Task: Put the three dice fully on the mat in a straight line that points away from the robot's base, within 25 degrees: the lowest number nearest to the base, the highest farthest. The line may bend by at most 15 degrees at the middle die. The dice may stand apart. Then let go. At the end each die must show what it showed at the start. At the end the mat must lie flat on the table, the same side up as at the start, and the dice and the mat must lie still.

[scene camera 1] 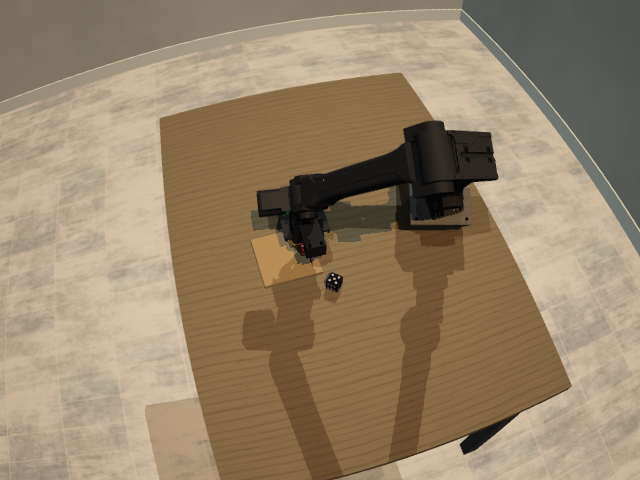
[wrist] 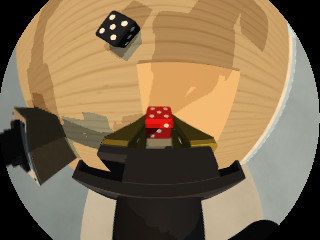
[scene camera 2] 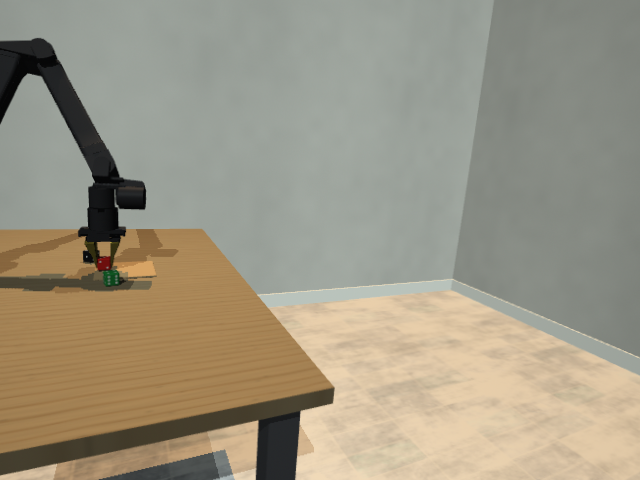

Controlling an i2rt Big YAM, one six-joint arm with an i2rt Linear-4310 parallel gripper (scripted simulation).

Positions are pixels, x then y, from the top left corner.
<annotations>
tan mat: scene camera 1; wrist 201,95; scene camera 2
same spot on tan mat: (scene camera 2: 141,269) = (scene camera 1: 269,255)
</annotations>
